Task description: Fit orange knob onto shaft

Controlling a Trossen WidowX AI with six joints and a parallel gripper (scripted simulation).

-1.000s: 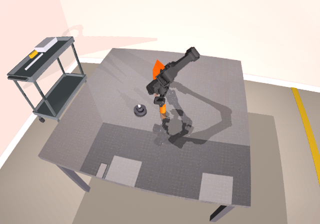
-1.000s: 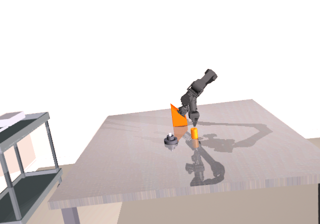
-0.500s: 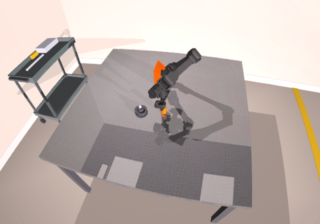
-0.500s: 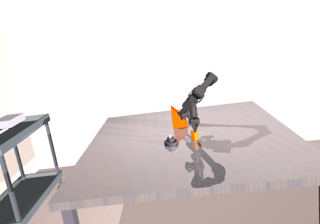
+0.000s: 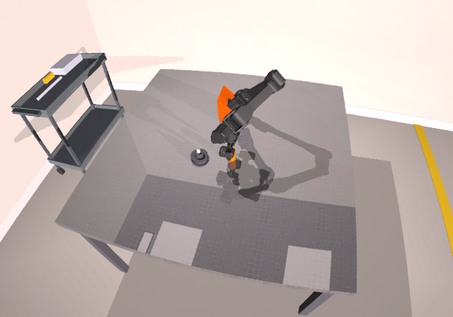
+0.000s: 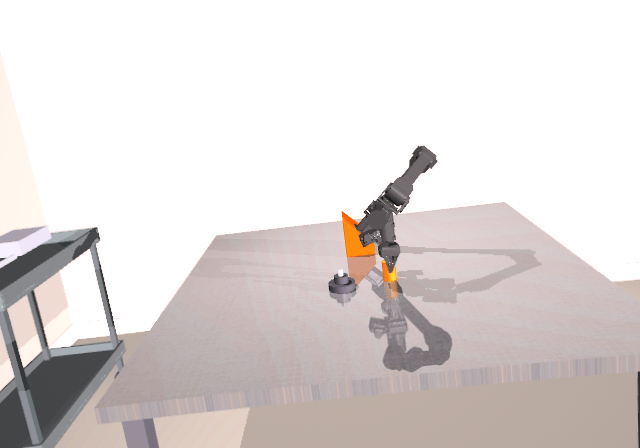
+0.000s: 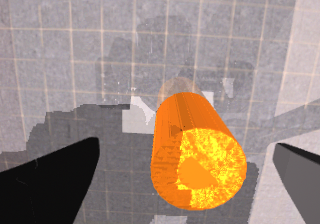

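Now: the orange knob right at my gripper tip. Also, from my gripper tip: round pedestal: 15 cm to the right, 1 cm below.
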